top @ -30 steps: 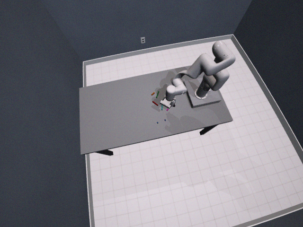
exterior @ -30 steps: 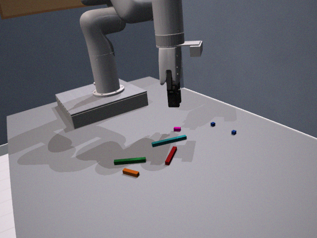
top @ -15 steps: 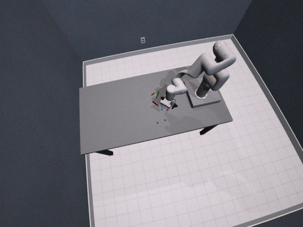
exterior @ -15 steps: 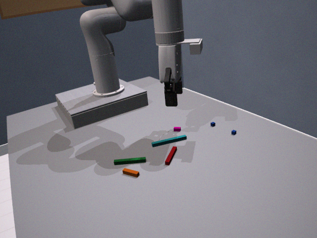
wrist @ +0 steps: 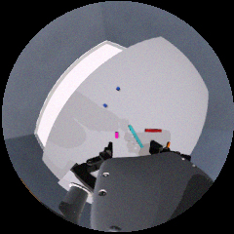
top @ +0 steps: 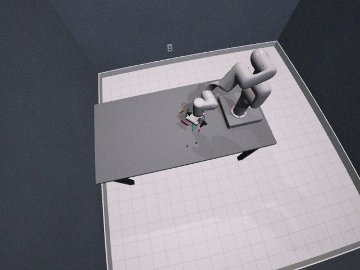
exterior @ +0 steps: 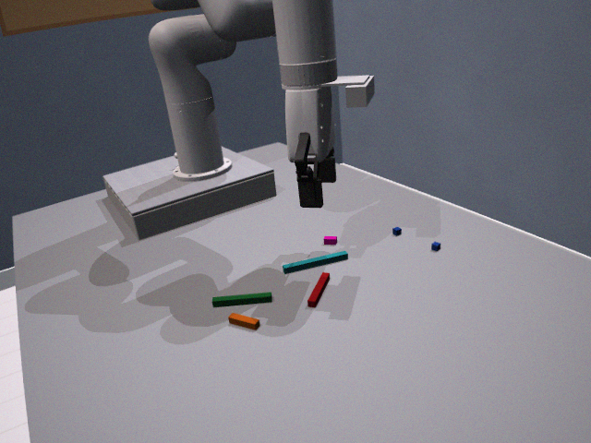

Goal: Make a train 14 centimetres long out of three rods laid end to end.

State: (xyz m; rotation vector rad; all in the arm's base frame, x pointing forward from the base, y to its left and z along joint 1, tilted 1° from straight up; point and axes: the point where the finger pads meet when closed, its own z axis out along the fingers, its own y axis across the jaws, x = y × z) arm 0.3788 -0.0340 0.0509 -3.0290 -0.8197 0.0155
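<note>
Right now the orange rod is 40 mm ahead of my hand, 190 mm to the right of it and 110 mm below it. Round my hand: red rod: 70 mm ahead, 80 mm to the right, 110 mm below; then turquoise rod: 10 mm ahead, 30 mm to the right, 110 mm below; then magenta rod: 10 mm behind, 30 mm to the left, 110 mm below.
</note>
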